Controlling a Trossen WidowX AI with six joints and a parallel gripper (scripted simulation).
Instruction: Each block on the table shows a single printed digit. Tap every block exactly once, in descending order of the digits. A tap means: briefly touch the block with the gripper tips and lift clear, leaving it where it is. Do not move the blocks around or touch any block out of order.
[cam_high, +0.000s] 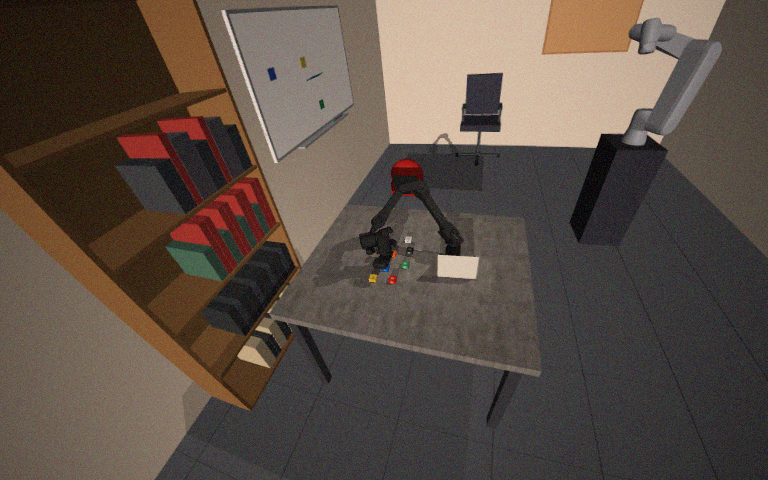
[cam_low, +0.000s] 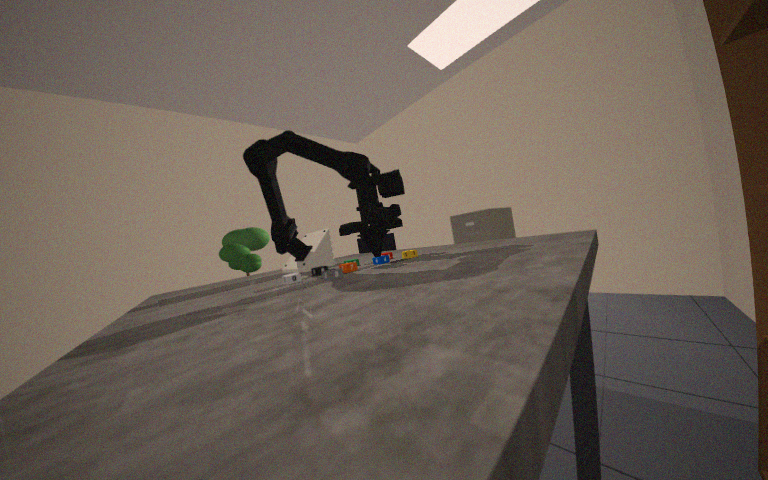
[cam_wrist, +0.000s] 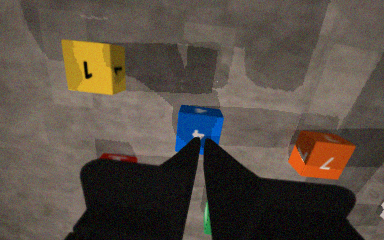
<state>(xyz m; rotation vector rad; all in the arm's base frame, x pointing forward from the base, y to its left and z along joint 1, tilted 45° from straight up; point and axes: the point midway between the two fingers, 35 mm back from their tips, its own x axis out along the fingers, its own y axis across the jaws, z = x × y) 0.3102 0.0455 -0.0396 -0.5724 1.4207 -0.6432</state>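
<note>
The blue block is 1 cm below my gripper tip and 1 cm ahead of it. Round my gripper tip: green block 9 cm behind, 3 cm to the right, 1 cm below; then red block 8 cm to the left, 5 cm behind, 1 cm below; then yellow block 8 cm to the left, 5 cm ahead, 1 cm below.
</note>
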